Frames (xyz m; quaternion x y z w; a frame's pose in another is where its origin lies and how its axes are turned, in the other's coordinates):
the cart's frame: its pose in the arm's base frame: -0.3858 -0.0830 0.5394 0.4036 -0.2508 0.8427 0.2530
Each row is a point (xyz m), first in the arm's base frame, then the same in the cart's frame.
Working: the arm's base frame: its pose in the cart's frame: -0.6275 -0.1867 -0.1344 -0.4036 0.2508 -0.8427 0.2530

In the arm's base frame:
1: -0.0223 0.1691 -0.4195
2: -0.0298 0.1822 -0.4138
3: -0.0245 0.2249 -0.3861
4: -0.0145 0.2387 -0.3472
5: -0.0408 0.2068 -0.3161
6: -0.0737 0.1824 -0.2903
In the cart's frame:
1: -0.9161 -0.2072 -0.4828
2: -0.9044 -0.2135 -0.4920
3: -0.8754 -0.2548 -0.5006
4: -0.8464 -0.2798 -0.4824
5: -0.8141 -0.2463 -0.4599
6: -0.7807 -0.2130 -0.4487

